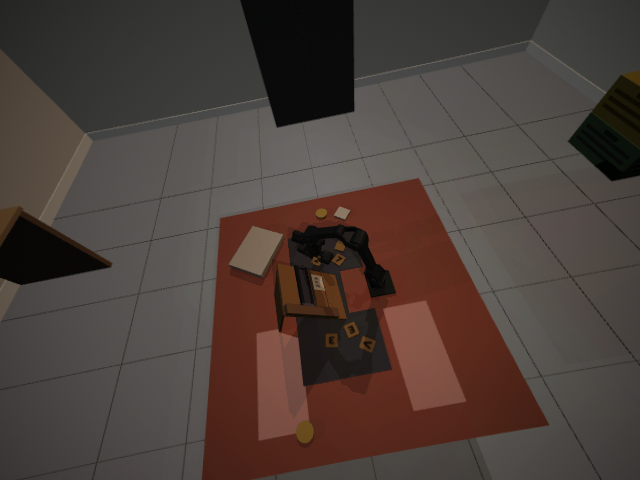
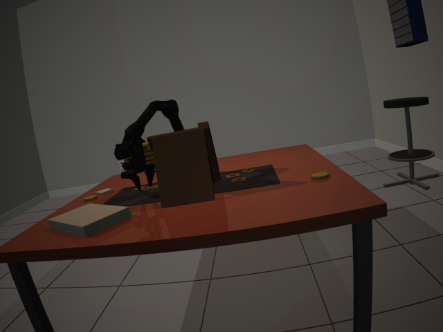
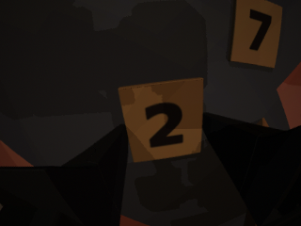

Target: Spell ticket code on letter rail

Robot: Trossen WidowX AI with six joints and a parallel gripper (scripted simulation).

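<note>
The white ticket is 5 cm ahead of my gripper tip, 16 cm to the left of it and 8 cm above it. Also, from my gripper tip: book: 30 cm ahead, 20 cm to the right, 1 cm below; then dark mat: 4 cm behind, 20 cm to the left, 3 cm below; then tile: right at my gripper tip.
</note>
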